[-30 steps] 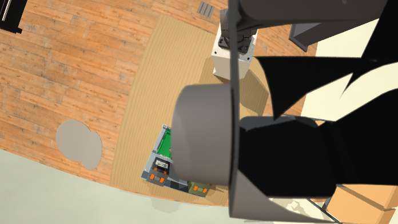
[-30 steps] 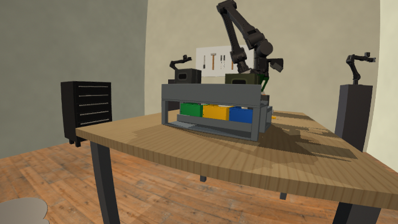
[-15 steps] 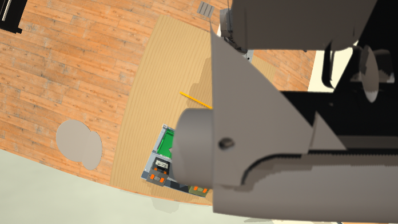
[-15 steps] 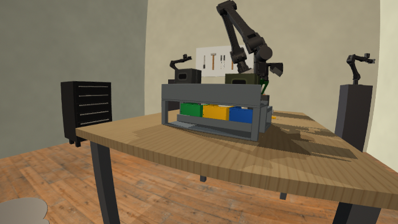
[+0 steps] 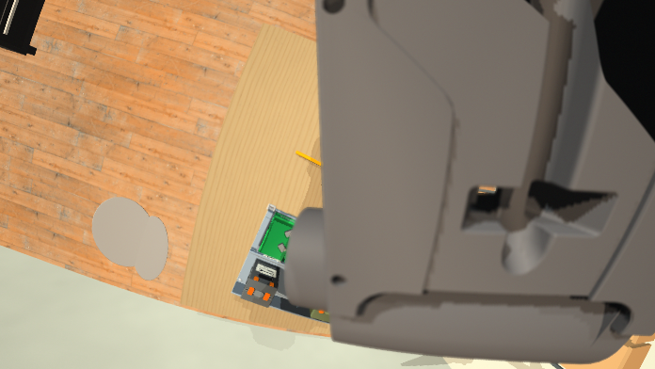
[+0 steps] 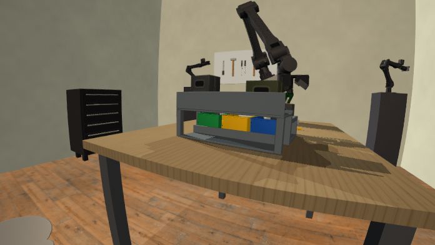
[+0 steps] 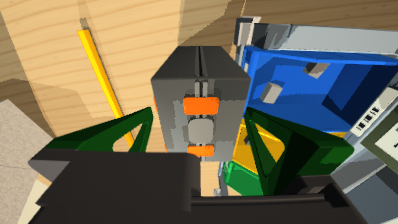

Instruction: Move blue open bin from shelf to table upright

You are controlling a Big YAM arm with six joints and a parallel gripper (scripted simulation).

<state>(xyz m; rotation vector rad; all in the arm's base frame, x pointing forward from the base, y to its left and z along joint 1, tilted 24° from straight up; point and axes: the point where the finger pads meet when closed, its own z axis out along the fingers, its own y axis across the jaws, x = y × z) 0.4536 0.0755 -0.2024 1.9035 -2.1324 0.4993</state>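
Right now my hand is 40 mm above the grey case. Round my hand: yellow rod 170 mm behind, 100 mm to the right, 100 mm below; then yellow bin 140 mm ahead, 130 mm to the right, 70 mm below; then blue open bin 150 mm ahead, 70 mm below, 20 mm to the right.
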